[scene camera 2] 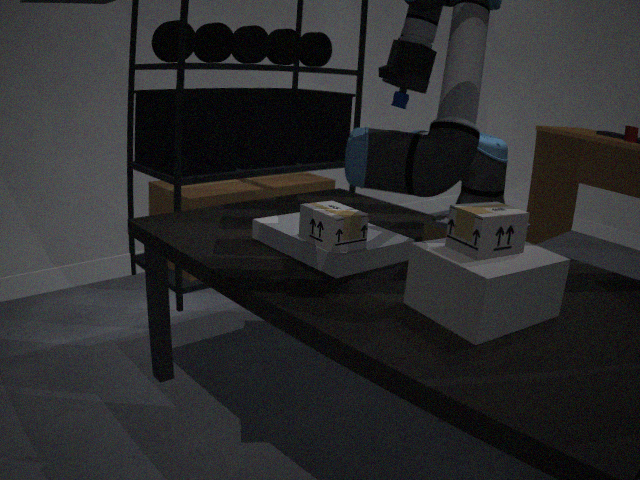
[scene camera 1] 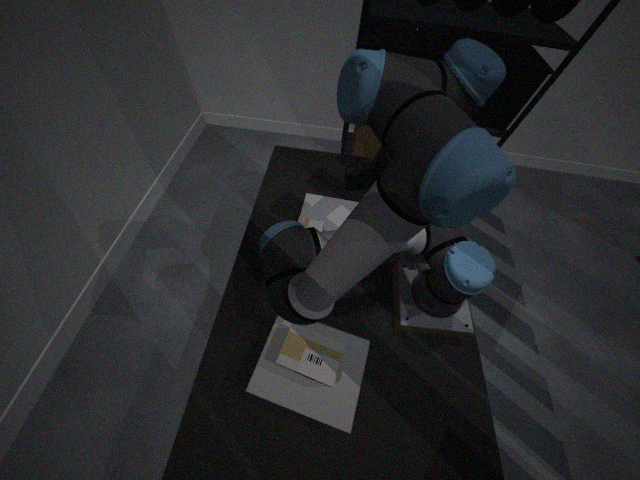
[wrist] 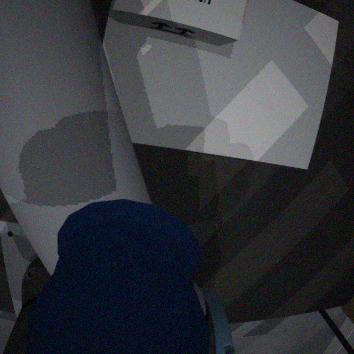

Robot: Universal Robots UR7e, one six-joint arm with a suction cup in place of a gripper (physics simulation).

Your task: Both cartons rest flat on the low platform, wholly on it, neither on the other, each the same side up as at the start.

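Frame: origin at the arm's base, x ahead, y left, z up, level; centimetres.
Where they show: end effector, tool point: (scene camera 2: 398, 106) (wrist: 126, 258); arm's base, origin of the base link: (scene camera 1: 435, 293).
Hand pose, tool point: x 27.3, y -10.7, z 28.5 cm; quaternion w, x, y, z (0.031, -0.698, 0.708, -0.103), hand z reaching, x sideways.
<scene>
Things, the pixels of their centre, and the offset from my tool point. Level surfaces: height alone.
- low platform, body centre: (wrist: 223, 65) (scene camera 2: 331, 238) (scene camera 1: 329, 234) dz -32.8, dx +6.1, dy -12.1 cm
- taller white block, body centre: (scene camera 2: 488, 281) (scene camera 1: 310, 366) dz -29.2, dx +11.0, dy +32.1 cm
- dark table, its level: dz -35.2 cm
One carton (scene camera 2: 333, 225) (wrist: 200, 14) sits flat on the low platform (scene camera 2: 281, 241) (wrist: 280, 145), close to its near corner in scene camera 2; its arrows point up. I cannot tell whether its base reaches past the edge. In scene camera 1 the arm mostly hides this carton (scene camera 1: 315, 224), and part of the low platform (scene camera 1: 317, 204) shows. The other carton (scene camera 1: 310, 357) (scene camera 2: 485, 232) sits flat on the taller white block (scene camera 1: 325, 405) (scene camera 2: 444, 299), arrows up. My suction cup (scene camera 2: 399, 99) (wrist: 125, 240) is off, holds nothing and hangs high above the table; the arm hides it in scene camera 1.
Both platforms stand on the dark table (scene camera 1: 423, 392) (scene camera 2: 206, 248). The arm's base plate (scene camera 1: 439, 322) is beside them. The arm's elbow hangs near the taller block in scene camera 1. A dark shelf rack (scene camera 2: 178, 129) stands behind the table, and a wooden desk (scene camera 2: 555, 170) is at the right.
</scene>
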